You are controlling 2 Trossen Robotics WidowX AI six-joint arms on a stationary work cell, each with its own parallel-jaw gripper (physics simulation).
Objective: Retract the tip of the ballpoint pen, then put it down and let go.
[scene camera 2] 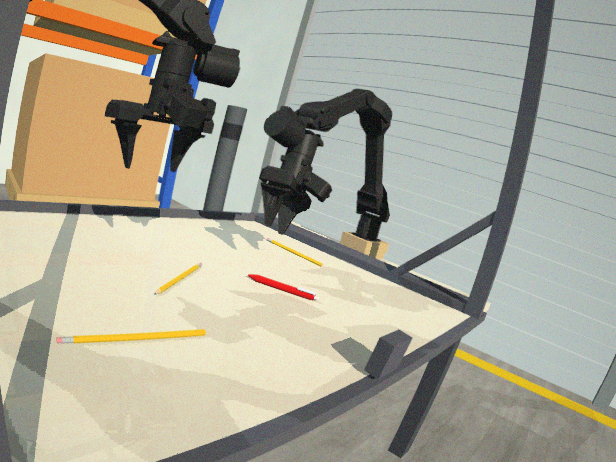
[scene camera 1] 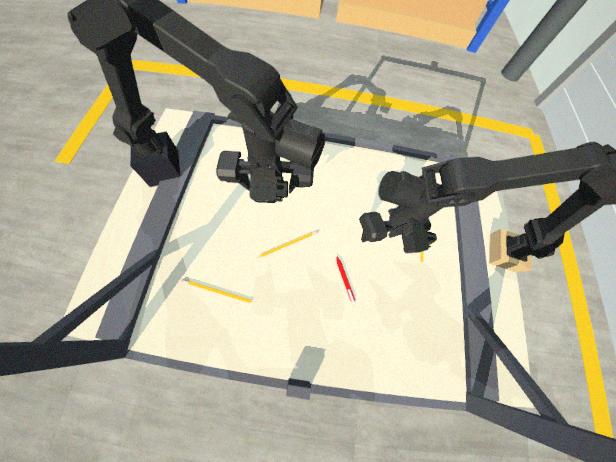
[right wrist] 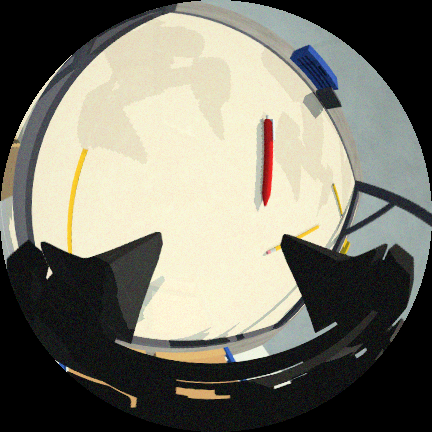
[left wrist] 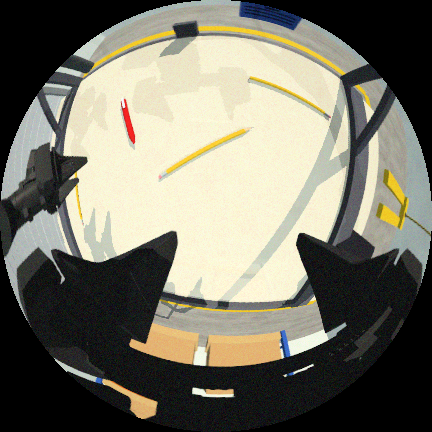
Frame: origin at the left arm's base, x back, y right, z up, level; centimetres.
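Seen in the pictures: left gripper, fingertip midpoint: (scene camera 2: pixel 150 170) (left wrist: pixel 240 238); right gripper, fingertip midpoint: (scene camera 2: pixel 274 230) (right wrist: pixel 224 240) (left wrist: pixel 81 170); left arm's base, link origin: (scene camera 1: pixel 148 147); right arm's base, link origin: (scene camera 2: pixel 366 237) (scene camera 1: pixel 516 248).
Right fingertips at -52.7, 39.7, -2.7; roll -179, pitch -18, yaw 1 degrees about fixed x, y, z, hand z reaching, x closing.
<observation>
Offsets run from my right fingertips to a thing's top centre, as dx, dy, dz. Level surfaces: height alone.
The red ballpoint pen @[+9.2, +6.8, -6.3] (scene camera 1: pixel 345 277) (scene camera 2: pixel 281 287) (left wrist: pixel 128 122) (right wrist: pixel 268 162) lies flat on the cream table @[dz -7.9] (scene camera 1: pixel 400 360), its pointed end toward the arms and its button end toward the front edge. Whether its writing tip sticks out is too small to tell. My left gripper (scene camera 1: pixel 265 184) (scene camera 2: pixel 150 168) (left wrist: pixel 240 238) is open and empty, fingers down, high above the back of the table, behind and left of the pen in scene camera 1. My right gripper (scene camera 1: pixel 395 235) (scene camera 2: pixel 275 229) (right wrist: pixel 224 240) is open and empty, lower, behind and right of the pen, apart from it.
One yellow pencil @[+21.6, -6.6, -7.0] (scene camera 1: pixel 289 243) (scene camera 2: pixel 178 278) lies left of the pen, a second @[+42.4, +1.0, -7.2] (scene camera 1: pixel 217 290) (scene camera 2: pixel 135 336) farther left. A third @[-18.0, -0.4, -7.2] (scene camera 2: pixel 295 252) (right wrist: pixel 75 195) lies near the right rail, partly hidden by my right gripper in scene camera 1. A dark block @[+27.8, +27.7, -2.2] (scene camera 1: pixel 299 388) (scene camera 2: pixel 389 354) stands at the front edge.
</observation>
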